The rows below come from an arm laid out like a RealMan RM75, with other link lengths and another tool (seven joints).
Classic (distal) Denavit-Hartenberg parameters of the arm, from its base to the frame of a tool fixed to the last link. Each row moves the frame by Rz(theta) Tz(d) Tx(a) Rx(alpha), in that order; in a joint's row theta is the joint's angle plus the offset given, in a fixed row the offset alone. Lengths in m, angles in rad.
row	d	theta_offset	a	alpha
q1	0.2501	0	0	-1.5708
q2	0	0	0	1.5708
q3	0.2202	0	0	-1.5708
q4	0	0	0	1.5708
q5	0.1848	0	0	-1.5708
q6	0	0	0	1.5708
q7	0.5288	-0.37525	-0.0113	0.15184
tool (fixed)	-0.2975	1.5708	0	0
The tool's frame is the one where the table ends.
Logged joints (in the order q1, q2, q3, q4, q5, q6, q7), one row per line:
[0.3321, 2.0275, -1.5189, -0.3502, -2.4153, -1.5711, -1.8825]
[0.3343, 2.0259, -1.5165, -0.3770, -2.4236, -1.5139, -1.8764]
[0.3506, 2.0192, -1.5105, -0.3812, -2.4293, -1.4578, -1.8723]
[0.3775, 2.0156, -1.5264, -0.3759, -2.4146, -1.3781, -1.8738]
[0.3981, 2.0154, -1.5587, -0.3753, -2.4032, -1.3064, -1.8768]
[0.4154, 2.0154, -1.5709, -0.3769, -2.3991, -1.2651, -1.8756]
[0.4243, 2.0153, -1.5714, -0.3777, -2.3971, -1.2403, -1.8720]
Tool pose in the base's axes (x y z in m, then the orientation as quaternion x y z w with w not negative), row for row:
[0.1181, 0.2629, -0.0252, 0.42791, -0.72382, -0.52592, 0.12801]
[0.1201, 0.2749, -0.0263, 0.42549, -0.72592, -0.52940, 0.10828]
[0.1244, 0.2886, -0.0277, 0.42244, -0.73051, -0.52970, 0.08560]
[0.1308, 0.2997, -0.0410, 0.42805, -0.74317, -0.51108, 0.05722]
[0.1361, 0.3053, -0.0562, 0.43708, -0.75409, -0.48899, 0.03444]
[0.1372, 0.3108, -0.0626, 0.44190, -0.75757, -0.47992, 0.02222]
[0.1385, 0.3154, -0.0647, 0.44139, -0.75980, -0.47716, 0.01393]
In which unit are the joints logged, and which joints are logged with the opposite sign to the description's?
The joints are logged in radians. Opposite sign: q5, q6.
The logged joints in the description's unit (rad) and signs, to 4 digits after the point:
[0.3321, 2.0275, -1.5189, -0.3502, 2.4153, 1.5711, -1.8825]
[0.3343, 2.0259, -1.5165, -0.3770, 2.4236, 1.5139, -1.8764]
[0.3506, 2.0192, -1.5105, -0.3812, 2.4293, 1.4578, -1.8723]
[0.3775, 2.0156, -1.5264, -0.3759, 2.4146, 1.3781, -1.8738]
[0.3981, 2.0154, -1.5587, -0.3753, 2.4032, 1.3064, -1.8768]
[0.4154, 2.0154, -1.5709, -0.3769, 2.3991, 1.2651, -1.8756]
[0.4243, 2.0153, -1.5714, -0.3777, 2.3971, 1.2403, -1.8720]

